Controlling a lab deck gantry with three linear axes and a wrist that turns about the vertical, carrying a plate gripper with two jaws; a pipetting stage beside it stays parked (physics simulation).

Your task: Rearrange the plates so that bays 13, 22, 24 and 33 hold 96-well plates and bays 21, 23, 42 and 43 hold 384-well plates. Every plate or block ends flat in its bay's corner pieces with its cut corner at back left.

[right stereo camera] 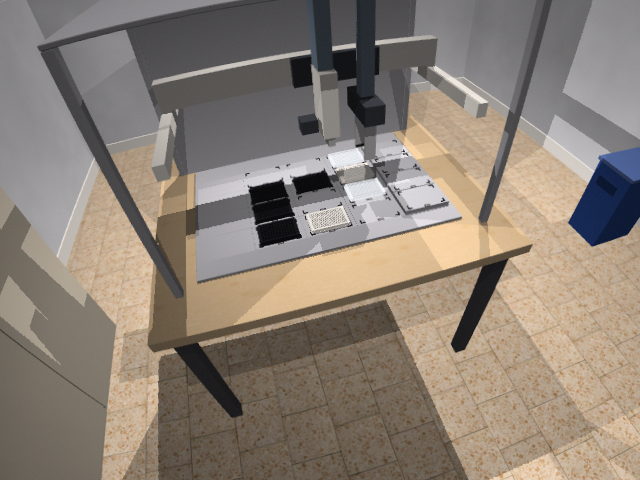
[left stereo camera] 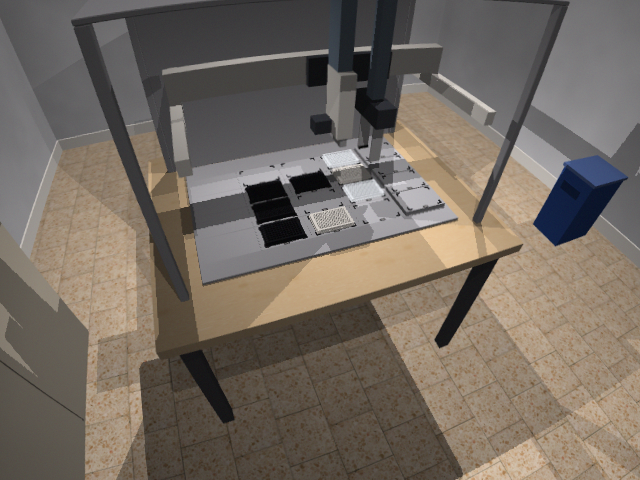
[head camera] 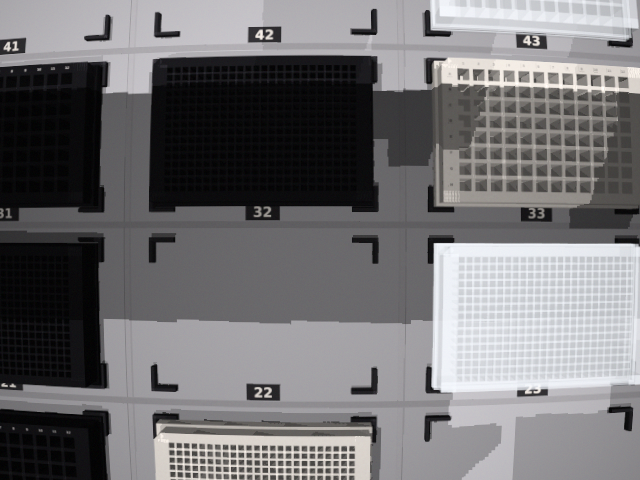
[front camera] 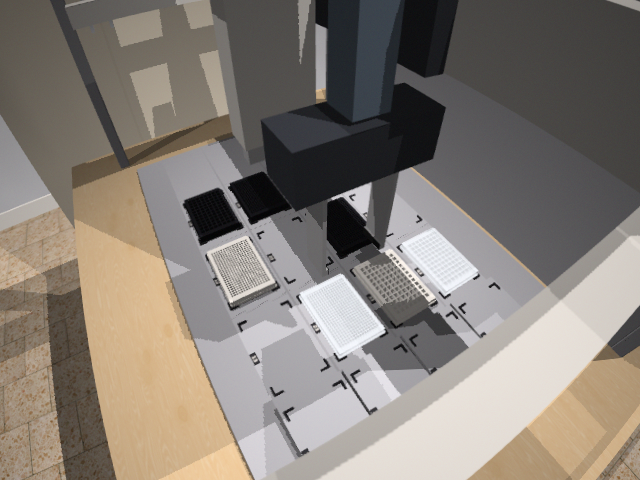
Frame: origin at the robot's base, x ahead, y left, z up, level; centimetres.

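Seen in the pictures: gripper, fingertip midpoint: [right stereo camera: 365,152] [left stereo camera: 368,153] [front camera: 346,252]; robot's base, link origin: [right stereo camera: 260,246] [left stereo camera: 266,247] [front camera: 184,205].
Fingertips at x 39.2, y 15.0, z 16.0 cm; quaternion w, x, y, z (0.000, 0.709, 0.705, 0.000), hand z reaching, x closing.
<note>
Pixels of each thing's top centre, then the offset from my fingertips to it.
- white 384-well plate, top centre: [head camera: 548,318] [front camera: 341,310] [right stereo camera: 364,188] [left stereo camera: 363,188] dx +0.0, dy +0.0, dz -14.6 cm
- beige 96-well plate, top centre: [head camera: 548,131] [front camera: 394,282] [right stereo camera: 354,171] [left stereo camera: 351,172] dx +0.0, dy +10.7, dz -14.6 cm
- white 96-well plate, top centre: [front camera: 439,256] [right stereo camera: 345,156] [left stereo camera: 340,157] dx +0.0, dy +21.4, dz -14.6 cm
- beige 384-well plate, top centre: [front camera: 239,266] [right stereo camera: 327,217] [left stereo camera: 331,218] dx -16.4, dy -10.7, dz -14.6 cm
The gripper [front camera: 348,259] [left stereo camera: 369,153] [right stereo camera: 364,151] is open and empty, high over the right part of the deck. Its jaws do not show in the head view. A white 384-well plate [front camera: 342,314] [head camera: 542,315] lies in bay 23, a beige 96-well plate [front camera: 392,286] [head camera: 537,134] in bay 33, a white 96-well plate [front camera: 439,260] [head camera: 532,12] in bay 43. A black 384-well plate [front camera: 346,227] [head camera: 261,134] is in bay 32, another black 384-well plate [front camera: 258,195] [head camera: 36,310] in bay 21. Bays 22 and 42 hold no plate. Black 96-well plates [head camera: 41,139] [head camera: 36,454] are in bays 31 and 11.
A beige 384-well plate [front camera: 241,269] [head camera: 261,459] lies in bay 12. The parked pipetting stage [left stereo camera: 341,105] [right stereo camera: 325,103] hangs left of the gripper. Grey frame posts [left stereo camera: 129,155] [left stereo camera: 522,113] stand at the table's sides. A blue bin [left stereo camera: 578,201] [right stereo camera: 610,198] stands on the floor at the right.
</note>
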